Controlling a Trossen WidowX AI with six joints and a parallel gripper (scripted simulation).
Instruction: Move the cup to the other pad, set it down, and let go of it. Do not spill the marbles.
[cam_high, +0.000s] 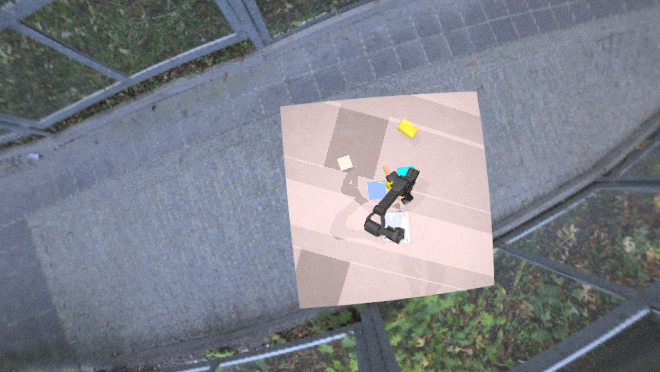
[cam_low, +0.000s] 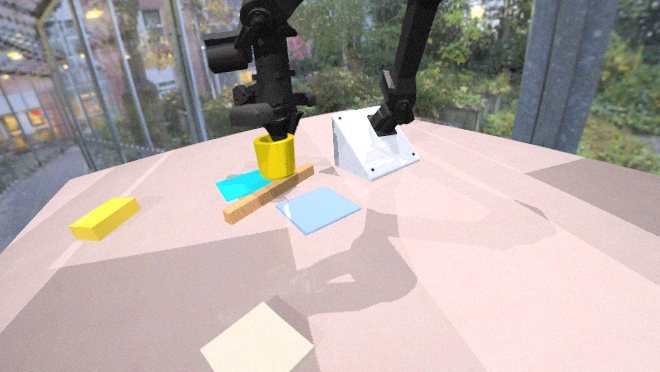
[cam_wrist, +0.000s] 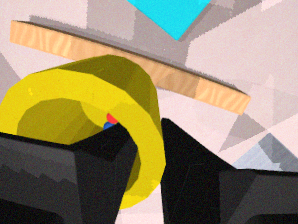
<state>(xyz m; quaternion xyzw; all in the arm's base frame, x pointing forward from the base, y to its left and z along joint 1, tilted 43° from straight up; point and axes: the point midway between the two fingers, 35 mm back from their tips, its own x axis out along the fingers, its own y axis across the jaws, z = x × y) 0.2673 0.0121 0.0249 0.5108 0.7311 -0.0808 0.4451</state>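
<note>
Right now my gripper tip is 100 mm to the left of the cyan pad, 90 mm above it and 70 mm short of it. Also, from my gripper tip: wooden bar 80 mm below, 30 mm ahead; light blue pad 90 mm to the left, 90 mm below, 10 mm behind; yellow cup 20 mm to the left, 20 mm ahead.
</note>
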